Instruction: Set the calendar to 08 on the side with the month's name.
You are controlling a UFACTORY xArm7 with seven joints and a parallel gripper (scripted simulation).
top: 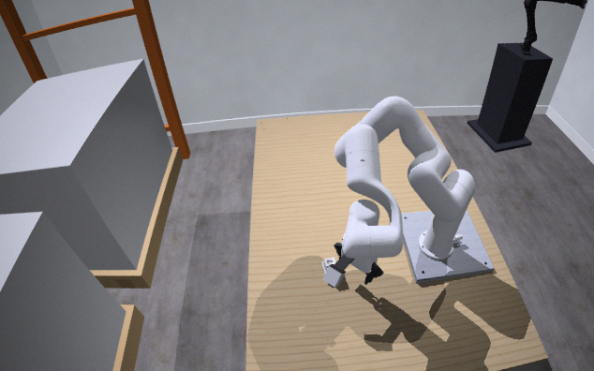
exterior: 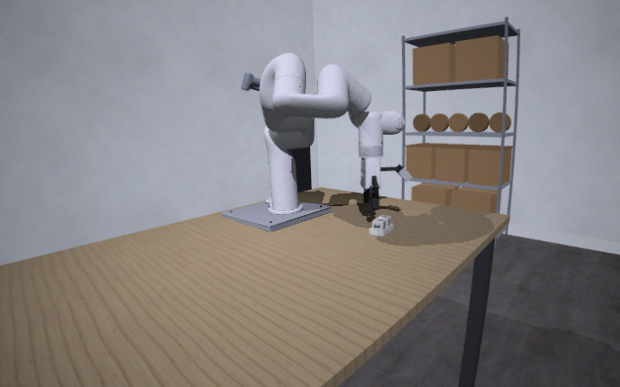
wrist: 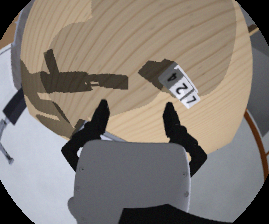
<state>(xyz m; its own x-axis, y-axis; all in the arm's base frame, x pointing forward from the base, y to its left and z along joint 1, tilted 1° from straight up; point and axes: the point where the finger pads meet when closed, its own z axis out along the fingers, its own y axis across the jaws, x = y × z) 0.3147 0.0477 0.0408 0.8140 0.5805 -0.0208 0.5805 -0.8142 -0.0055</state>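
Now: hand 6 cm short of the white digit cube, 4 cm to the left of it and 4 cm above it. Round my hand: white tray: 6 cm ahead, 6 cm to the right, 6 cm below.
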